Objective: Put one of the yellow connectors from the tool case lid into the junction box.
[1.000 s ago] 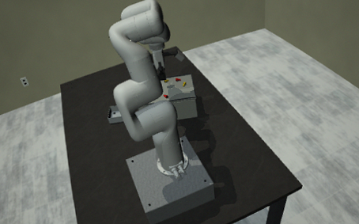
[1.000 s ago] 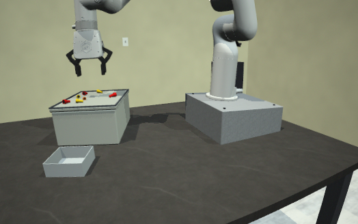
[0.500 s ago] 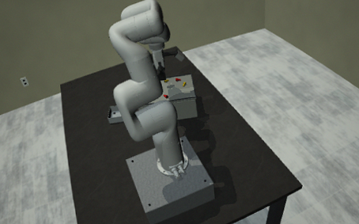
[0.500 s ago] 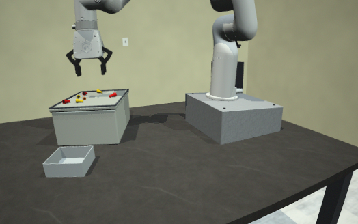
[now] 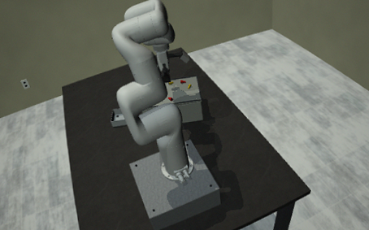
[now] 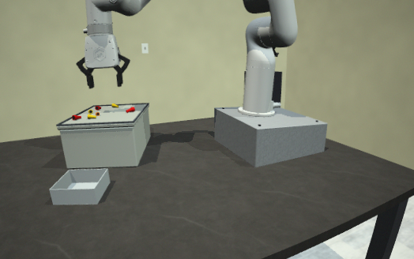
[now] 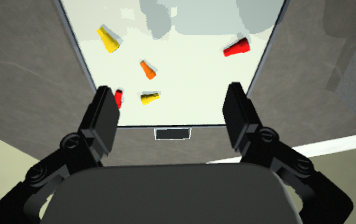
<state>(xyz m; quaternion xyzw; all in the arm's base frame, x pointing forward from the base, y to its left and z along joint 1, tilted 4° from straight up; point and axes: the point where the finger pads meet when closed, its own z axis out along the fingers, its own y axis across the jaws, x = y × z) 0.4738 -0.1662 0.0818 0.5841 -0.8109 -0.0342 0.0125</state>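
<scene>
Right now the orange connector is 40 mm ahead of my hand, 20 mm to the left of it and 90 mm below it. Round my hand: grey tool case (130 mm below).
</scene>
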